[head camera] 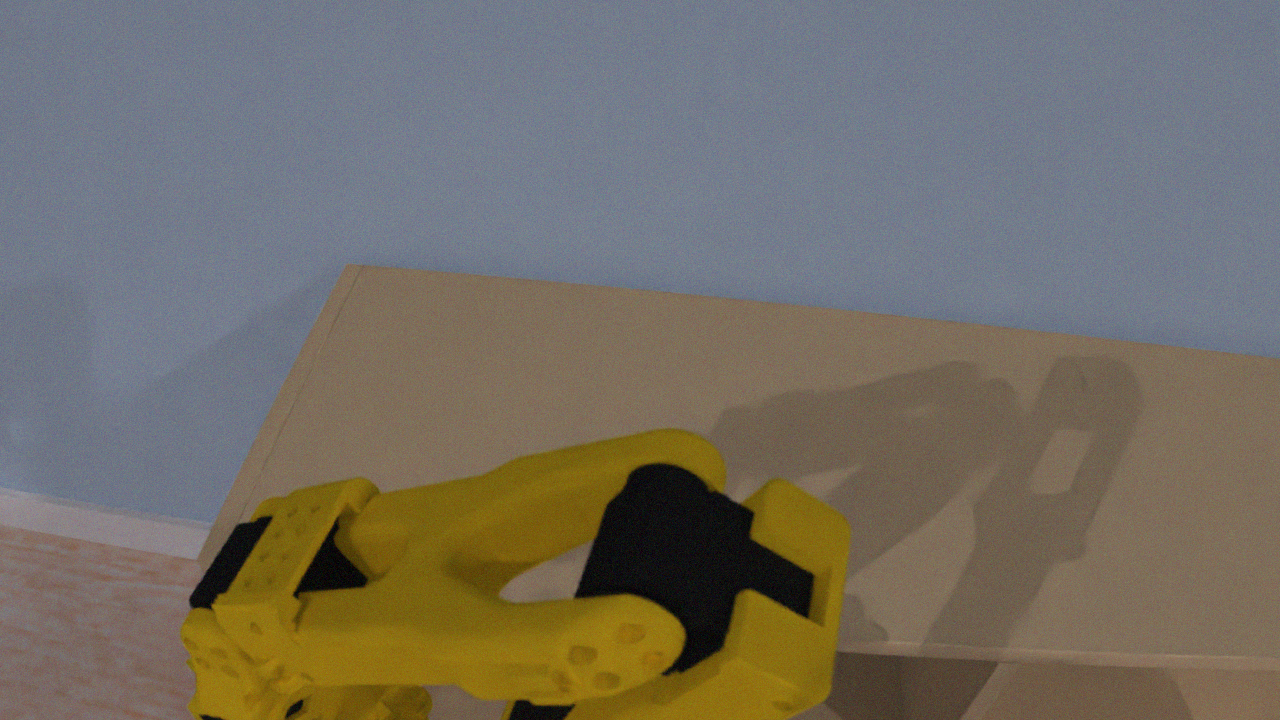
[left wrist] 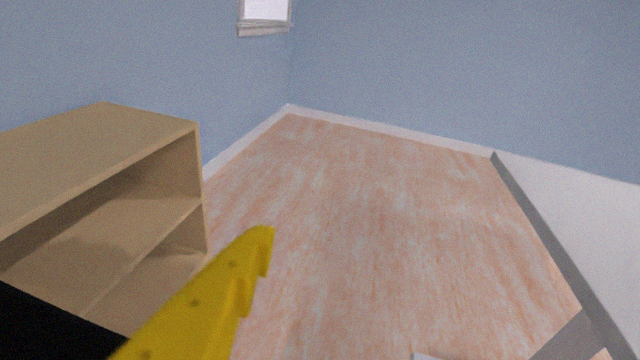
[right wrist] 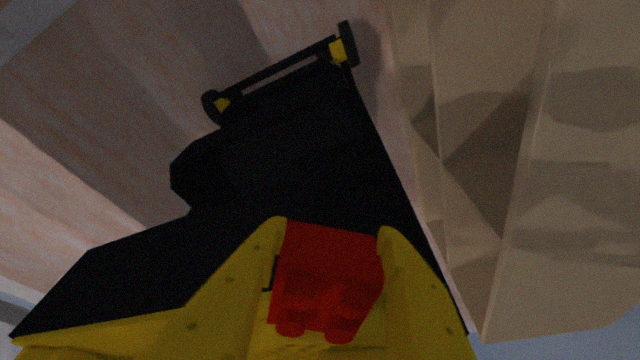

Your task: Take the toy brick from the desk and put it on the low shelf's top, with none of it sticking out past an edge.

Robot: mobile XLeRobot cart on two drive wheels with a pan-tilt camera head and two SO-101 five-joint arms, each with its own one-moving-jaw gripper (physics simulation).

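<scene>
The red toy brick is held between the two yellow jaws of my right gripper, which is shut on it, over the black cart base in the right wrist view. The low shelf is light wood; its top spreads behind and under my right arm in the head camera. The right gripper's tips and the brick do not show in the head camera. My left gripper shows one notched yellow jaw in the left wrist view; the moving jaw is out of the picture, so it is fully open.
The desk stands at the right of the left wrist view, its grey edge running down to the lower right. The cart base lies beside the shelf's open front. A blue wall rises behind the shelf.
</scene>
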